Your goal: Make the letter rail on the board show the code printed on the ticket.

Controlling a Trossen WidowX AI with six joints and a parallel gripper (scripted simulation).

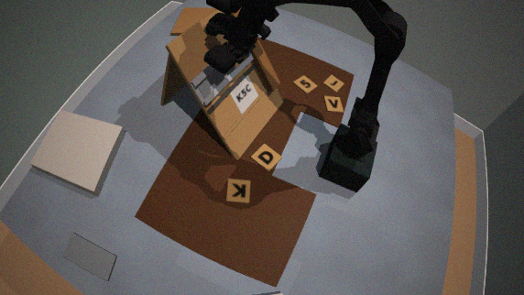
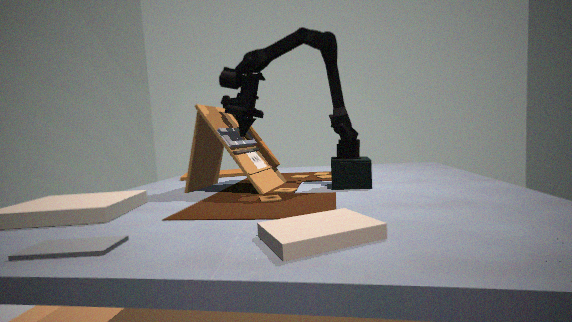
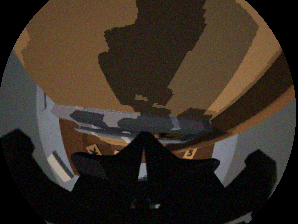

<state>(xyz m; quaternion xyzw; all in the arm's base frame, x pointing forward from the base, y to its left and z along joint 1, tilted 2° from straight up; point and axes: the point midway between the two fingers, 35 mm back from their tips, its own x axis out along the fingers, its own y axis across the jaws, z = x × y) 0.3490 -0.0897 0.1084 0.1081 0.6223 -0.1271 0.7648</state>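
My gripper tip is 5 cm past the white ticket, 2 cm to the right of it and 8 cm above it. The rest, counted from my gripper tip: thin grey plate (23 cm ahead, 54 cm to the left, 18 cm below); then brown mat (15 cm behind, 5 cm to the left, 18 cm below); then beige block (41 cm ahead, 27 cm to the left, 16 cm below).
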